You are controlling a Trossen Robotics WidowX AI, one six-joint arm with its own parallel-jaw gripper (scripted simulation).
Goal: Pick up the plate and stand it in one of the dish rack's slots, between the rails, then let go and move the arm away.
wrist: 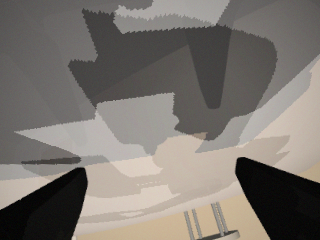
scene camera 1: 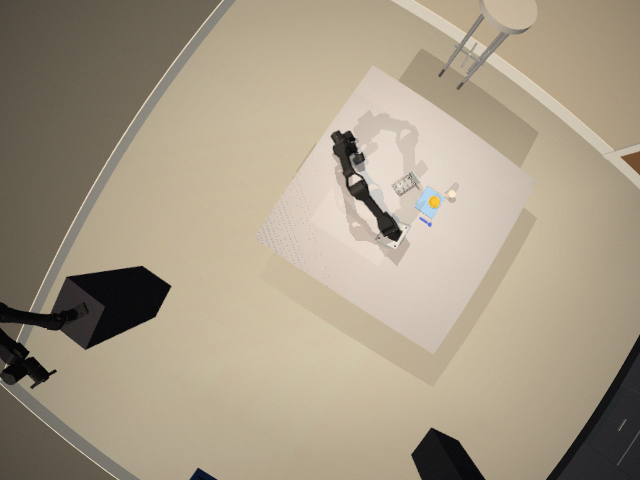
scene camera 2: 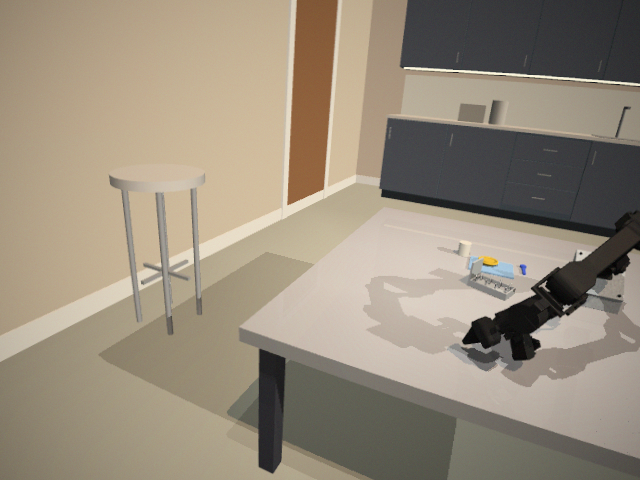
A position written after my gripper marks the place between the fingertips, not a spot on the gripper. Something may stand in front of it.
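My gripper (scene camera 2: 472, 338) is open and holds nothing, and there is also a grey dish rack (scene camera 2: 498, 289). The wrist view shows my gripper (wrist: 163, 171) too, while the grey dish rack is out of frame in the wrist view.
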